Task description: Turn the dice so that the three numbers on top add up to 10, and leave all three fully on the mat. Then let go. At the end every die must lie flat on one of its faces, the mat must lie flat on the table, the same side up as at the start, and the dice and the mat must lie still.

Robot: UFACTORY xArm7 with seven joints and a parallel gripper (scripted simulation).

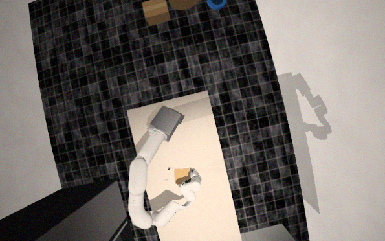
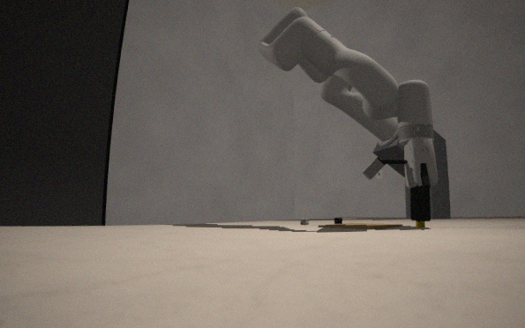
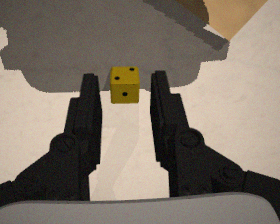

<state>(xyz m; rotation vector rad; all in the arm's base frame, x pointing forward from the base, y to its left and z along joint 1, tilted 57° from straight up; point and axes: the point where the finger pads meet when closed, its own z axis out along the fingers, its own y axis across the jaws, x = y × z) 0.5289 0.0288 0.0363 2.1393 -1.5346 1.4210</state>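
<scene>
Now: the yellow die 30 mm below my hand. The rest, counted from my hand: pale die: 270 mm to the right, 90 mm behind, 30 mm below; tan mat: 130 mm to the right, 40 mm behind, 30 mm below; black die: 180 mm to the right, 160 mm behind, 30 mm below.
</scene>
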